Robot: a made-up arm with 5 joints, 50 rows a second.
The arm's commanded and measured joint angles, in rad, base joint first. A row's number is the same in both.
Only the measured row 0 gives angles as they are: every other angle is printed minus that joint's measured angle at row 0.
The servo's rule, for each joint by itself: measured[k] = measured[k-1] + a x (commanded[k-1-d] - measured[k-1]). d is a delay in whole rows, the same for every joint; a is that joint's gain. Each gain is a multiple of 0.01, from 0.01 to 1. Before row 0 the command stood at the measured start. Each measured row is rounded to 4 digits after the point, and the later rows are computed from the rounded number. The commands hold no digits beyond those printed.
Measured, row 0:
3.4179, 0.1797, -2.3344, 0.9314, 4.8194
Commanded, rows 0 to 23:
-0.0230, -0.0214, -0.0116, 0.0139, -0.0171
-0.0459, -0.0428, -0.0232, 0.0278, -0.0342
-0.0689, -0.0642, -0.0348, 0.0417, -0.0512
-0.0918, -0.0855, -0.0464, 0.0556, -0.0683
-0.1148, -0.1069, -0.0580, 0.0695, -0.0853
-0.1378, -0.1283, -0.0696, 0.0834, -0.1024
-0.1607, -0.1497, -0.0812, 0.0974, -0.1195
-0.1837, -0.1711, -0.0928, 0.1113, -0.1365
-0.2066, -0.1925, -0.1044, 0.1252, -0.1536
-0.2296, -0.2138, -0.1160, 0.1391, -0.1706
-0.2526, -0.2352, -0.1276, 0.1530, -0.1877
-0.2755, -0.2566, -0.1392, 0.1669, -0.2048
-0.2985, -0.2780, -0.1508, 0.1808, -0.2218
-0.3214, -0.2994, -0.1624, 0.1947, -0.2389
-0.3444, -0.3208, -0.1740, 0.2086, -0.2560
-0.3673, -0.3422, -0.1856, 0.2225, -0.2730
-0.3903, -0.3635, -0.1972, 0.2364, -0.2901
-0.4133, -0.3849, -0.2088, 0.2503, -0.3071
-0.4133, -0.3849, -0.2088, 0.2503, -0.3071
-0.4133, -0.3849, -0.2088, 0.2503, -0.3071
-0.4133, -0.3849, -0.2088, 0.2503, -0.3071
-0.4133, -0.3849, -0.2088, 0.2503, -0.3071
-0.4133, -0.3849, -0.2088, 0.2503, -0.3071
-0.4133, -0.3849, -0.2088, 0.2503, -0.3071
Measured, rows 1 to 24:
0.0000, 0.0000, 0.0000, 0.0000, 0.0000
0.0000, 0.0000, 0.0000, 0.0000, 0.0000
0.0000, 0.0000, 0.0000, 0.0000, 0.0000
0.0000, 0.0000, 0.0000, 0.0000, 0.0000
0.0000, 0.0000, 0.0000, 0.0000, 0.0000
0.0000, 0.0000, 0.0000, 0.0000, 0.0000
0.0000, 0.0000, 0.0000, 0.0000, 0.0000
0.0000, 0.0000, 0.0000, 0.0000, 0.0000
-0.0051, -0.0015, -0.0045, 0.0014, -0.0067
-0.0141, -0.0044, -0.0118, 0.0040, -0.0174
-0.0262, -0.0086, -0.0208, 0.0078, -0.0306
-0.0406, -0.0140, -0.0308, 0.0126, -0.0453
-0.0569, -0.0205, -0.0414, 0.0183, -0.0609
-0.0747, -0.0280, -0.0524, 0.0248, -0.0771
-0.0936, -0.0365, -0.0636, 0.0321, -0.0936
-0.1134, -0.0459, -0.0750, 0.0400, -0.1103
-0.1339, -0.0562, -0.0865, 0.0485, -0.1272
-0.1550, -0.0672, -0.0980, 0.0576, -0.1441
-0.1765, -0.0790, -0.1095, 0.0671, -0.1611
-0.1983, -0.0914, -0.1211, 0.0771, -0.1781
-0.2203, -0.1045, -0.1327, 0.0875, -0.1951
-0.2425, -0.1181, -0.1443, 0.0982, -0.2122
-0.2649, -0.1323, -0.1559, 0.1092, -0.2293
-0.2874, -0.1470, -0.1675, 0.1205, -0.2463
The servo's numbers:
d 8
a 0.22 0.07 0.39 0.10 0.39

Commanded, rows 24 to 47:
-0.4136, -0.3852, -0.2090, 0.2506, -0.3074
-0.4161, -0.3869, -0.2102, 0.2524, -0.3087
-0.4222, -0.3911, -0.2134, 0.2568, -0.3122
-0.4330, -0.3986, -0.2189, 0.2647, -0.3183
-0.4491, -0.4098, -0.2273, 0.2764, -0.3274
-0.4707, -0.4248, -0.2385, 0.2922, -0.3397
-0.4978, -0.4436, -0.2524, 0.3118, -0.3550
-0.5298, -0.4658, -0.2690, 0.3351, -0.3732
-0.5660, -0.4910, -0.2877, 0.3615, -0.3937
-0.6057, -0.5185, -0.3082, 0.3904, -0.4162
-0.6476, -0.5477, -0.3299, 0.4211, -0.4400
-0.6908, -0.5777, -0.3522, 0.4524, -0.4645
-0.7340, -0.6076, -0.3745, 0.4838, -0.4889
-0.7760, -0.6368, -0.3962, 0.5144, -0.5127
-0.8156, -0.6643, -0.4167, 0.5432, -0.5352
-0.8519, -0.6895, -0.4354, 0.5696, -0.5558
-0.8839, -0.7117, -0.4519, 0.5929, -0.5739
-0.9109, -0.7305, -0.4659, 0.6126, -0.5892
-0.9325, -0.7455, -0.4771, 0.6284, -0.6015
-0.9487, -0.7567, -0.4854, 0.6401, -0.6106
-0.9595, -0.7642, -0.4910, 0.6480, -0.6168
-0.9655, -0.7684, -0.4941, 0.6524, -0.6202
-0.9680, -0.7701, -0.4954, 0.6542, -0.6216
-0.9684, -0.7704, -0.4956, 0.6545, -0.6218
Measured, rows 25 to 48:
-0.3100, -0.1622, -0.1791, 0.1321, -0.2634
-0.3327, -0.1778, -0.1907, 0.1439, -0.2804
-0.3504, -0.1923, -0.1978, 0.1545, -0.2908
-0.3642, -0.2058, -0.2021, 0.1641, -0.2972
-0.3750, -0.2183, -0.2047, 0.1727, -0.3011
-0.3834, -0.2300, -0.2063, 0.1805, -0.3034
-0.3900, -0.2408, -0.2073, 0.1875, -0.3048
-0.3951, -0.2509, -0.2079, 0.1938, -0.3057
-0.3992, -0.2603, -0.2083, 0.1995, -0.3064
-0.4029, -0.2692, -0.2090, 0.2048, -0.3073
-0.4071, -0.2777, -0.2107, 0.2100, -0.3092
-0.4128, -0.2862, -0.2139, 0.2155, -0.3127
-0.4208, -0.2949, -0.2191, 0.2216, -0.3184
-0.4318, -0.3040, -0.2267, 0.2287, -0.3267
-0.4463, -0.3138, -0.2367, 0.2370, -0.3377
-0.4647, -0.3244, -0.2493, 0.2468, -0.3515
-0.4870, -0.3361, -0.2643, 0.2583, -0.3680
-0.5131, -0.3489, -0.2814, 0.2715, -0.3868
-0.5427, -0.3628, -0.3003, 0.2865, -0.4075
-0.5753, -0.3778, -0.3205, 0.3031, -0.4297
-0.6102, -0.3939, -0.3416, 0.3212, -0.4528
-0.6467, -0.4109, -0.3629, 0.3405, -0.4762
-0.6839, -0.4286, -0.3839, 0.3608, -0.4992
-0.7209, -0.4469, -0.4040, 0.3817, -0.5213

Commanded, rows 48 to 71:
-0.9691, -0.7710, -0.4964, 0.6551, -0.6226
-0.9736, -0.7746, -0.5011, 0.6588, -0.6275
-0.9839, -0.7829, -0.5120, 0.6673, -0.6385
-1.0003, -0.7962, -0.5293, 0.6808, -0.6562
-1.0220, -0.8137, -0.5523, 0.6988, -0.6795
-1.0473, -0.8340, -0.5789, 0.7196, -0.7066
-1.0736, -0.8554, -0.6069, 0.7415, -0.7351
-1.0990, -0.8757, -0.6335, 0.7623, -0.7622
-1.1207, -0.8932, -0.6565, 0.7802, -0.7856
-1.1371, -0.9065, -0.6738, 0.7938, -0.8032
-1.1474, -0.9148, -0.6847, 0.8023, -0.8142
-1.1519, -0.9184, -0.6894, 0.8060, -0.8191
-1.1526, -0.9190, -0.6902, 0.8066, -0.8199
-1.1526, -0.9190, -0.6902, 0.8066, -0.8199
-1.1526, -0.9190, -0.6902, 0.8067, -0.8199
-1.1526, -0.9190, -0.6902, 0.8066, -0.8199
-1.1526, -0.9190, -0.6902, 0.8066, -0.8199
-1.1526, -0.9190, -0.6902, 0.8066, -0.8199
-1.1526, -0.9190, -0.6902, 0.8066, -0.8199
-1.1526, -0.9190, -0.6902, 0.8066, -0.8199
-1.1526, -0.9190, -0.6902, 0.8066, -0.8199
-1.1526, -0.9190, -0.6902, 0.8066, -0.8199
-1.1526, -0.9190, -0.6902, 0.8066, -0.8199
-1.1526, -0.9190, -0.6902, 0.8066, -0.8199
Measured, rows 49 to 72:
-0.7568, -0.4654, -0.4227, 0.4028, -0.5418
-0.7907, -0.4840, -0.4395, 0.4238, -0.5603
-0.8219, -0.5023, -0.4542, 0.4443, -0.5764
-0.8498, -0.5201, -0.4664, 0.4639, -0.5897
-0.8739, -0.5372, -0.4760, 0.4823, -0.6003
-0.8941, -0.5534, -0.4831, 0.4993, -0.6081
-0.9104, -0.5686, -0.4879, 0.5148, -0.6134
-0.9232, -0.5827, -0.4909, 0.5288, -0.6167
-0.9333, -0.5959, -0.4930, 0.5414, -0.6190
-0.9422, -0.6084, -0.4962, 0.5531, -0.6223
-0.9514, -0.6206, -0.5024, 0.5645, -0.6286
-0.9622, -0.6329, -0.5129, 0.5761, -0.6394
-0.9754, -0.6456, -0.5283, 0.5884, -0.6550
-0.9912, -0.6588, -0.5480, 0.6015, -0.6751
-1.0093, -0.6726, -0.5710, 0.6155, -0.6985
-1.0290, -0.6868, -0.5954, 0.6302, -0.7233
-1.0492, -0.7012, -0.6192, 0.6452, -0.7476
-1.0685, -0.7156, -0.6405, 0.6601, -0.7693
-1.0859, -0.7295, -0.6577, 0.6743, -0.7868
-1.1004, -0.7427, -0.6701, 0.6875, -0.7994
-1.1119, -0.7550, -0.6779, 0.6994, -0.8074
-1.1209, -0.7665, -0.6827, 0.7101, -0.8123
-1.1279, -0.7772, -0.6856, 0.7198, -0.8153
-1.1333, -0.7871, -0.6874, 0.7285, -0.8171

